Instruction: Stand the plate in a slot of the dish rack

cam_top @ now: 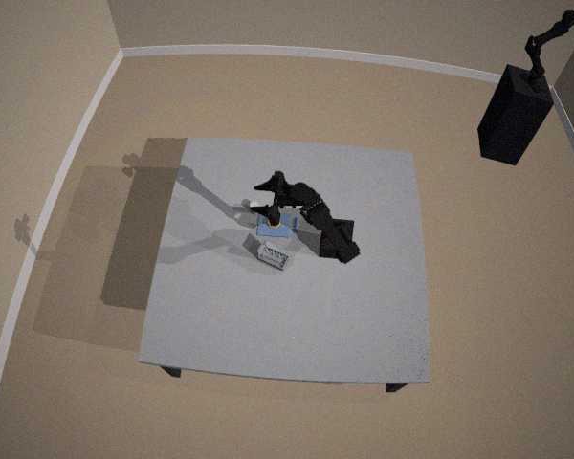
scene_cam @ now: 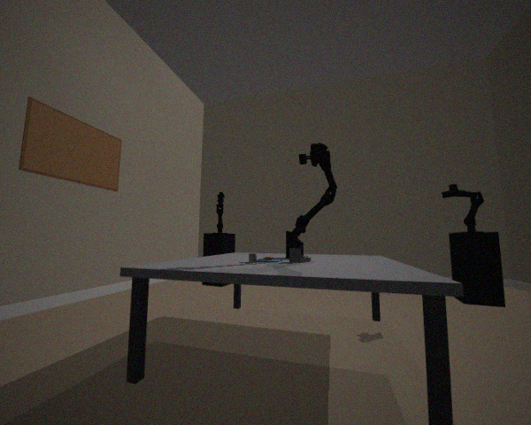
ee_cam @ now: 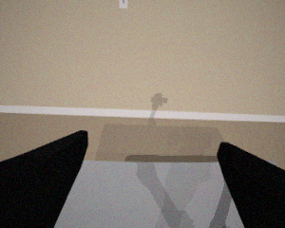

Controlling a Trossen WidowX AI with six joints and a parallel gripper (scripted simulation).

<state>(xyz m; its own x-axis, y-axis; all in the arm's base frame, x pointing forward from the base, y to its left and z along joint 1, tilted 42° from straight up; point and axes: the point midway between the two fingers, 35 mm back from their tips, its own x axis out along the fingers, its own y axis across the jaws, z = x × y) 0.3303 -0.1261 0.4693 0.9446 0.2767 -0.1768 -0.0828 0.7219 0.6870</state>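
Right now my gripper tip is 10 mm past the plate, 280 mm to the left of it and 600 mm above it. Also, from my gripper tip: blue spoon: 110 mm behind, 290 mm to the right, 610 mm below; then dish rack: 50 mm behind, 100 mm to the right, 590 mm below; then blue mat: 10 mm behind, 280 mm to the right, 610 mm below.
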